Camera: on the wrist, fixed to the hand. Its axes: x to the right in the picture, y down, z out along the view.
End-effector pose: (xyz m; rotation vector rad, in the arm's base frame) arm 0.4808 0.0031 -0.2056 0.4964 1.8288 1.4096
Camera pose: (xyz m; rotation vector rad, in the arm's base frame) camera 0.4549 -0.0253 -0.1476 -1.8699 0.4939 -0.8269
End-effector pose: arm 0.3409 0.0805 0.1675 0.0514 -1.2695 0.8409
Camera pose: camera 0.3470 0.1242 0.1137 1.2952 0.1806 -1.8490
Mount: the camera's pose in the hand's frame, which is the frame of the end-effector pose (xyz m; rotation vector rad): -0.0225 0.0492 -0.0438 0.1029 -0.2567 3.1216
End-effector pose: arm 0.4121 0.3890 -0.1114 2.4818 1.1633 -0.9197
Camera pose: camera 0.4578 0.3638 -0.0653 0.9969 -2.2803 0.1060
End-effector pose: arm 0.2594 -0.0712 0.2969 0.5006 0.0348 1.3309
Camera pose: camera 0.1952 -0.0705 0.2701 -0.2116 0.6247 -1.7019
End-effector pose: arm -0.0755 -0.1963 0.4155 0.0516 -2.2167 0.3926
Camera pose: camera -0.0366 -0.1388 0.4107 2.3623 0.1491 -1.2576
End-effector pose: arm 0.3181 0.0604 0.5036 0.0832 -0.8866 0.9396
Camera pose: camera 0.3033 0.0942 0.4445 0.8564 0.2236 -1.9786
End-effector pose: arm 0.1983 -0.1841 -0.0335 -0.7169 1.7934 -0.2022
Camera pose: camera 0.1442 -0.1415 -0.0234 2.1985 0.7354 1.6051
